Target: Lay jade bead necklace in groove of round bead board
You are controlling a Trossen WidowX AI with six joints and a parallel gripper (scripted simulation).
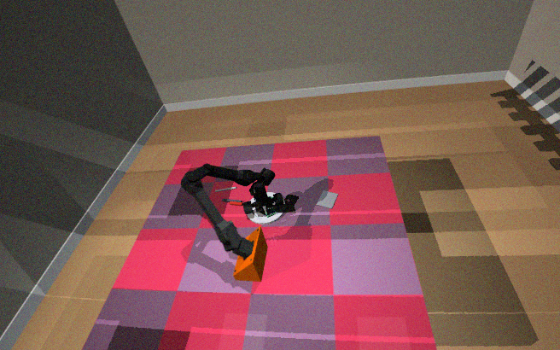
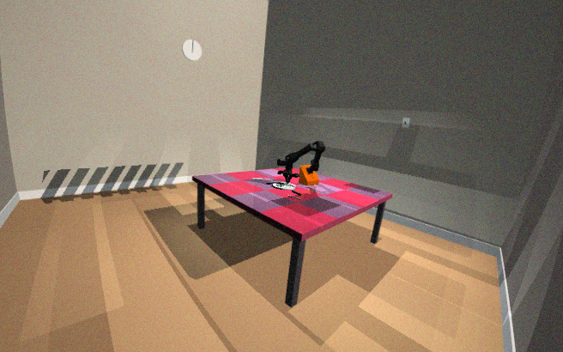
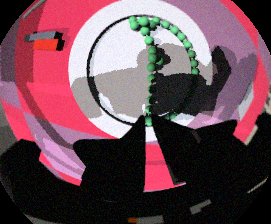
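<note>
My gripper tip is 5 cm short of the round white bead board, 1 cm to the right of it and 1 cm above it. Also, from my gripper tip: red-handled tool: 19 cm to the left, 10 cm ahead, 1 cm below; then flat grey pad: 30 cm to the right, 9 cm ahead, 2 cm below; then thin white rod: 26 cm to the left, 20 cm ahead, 1 cm below.
</note>
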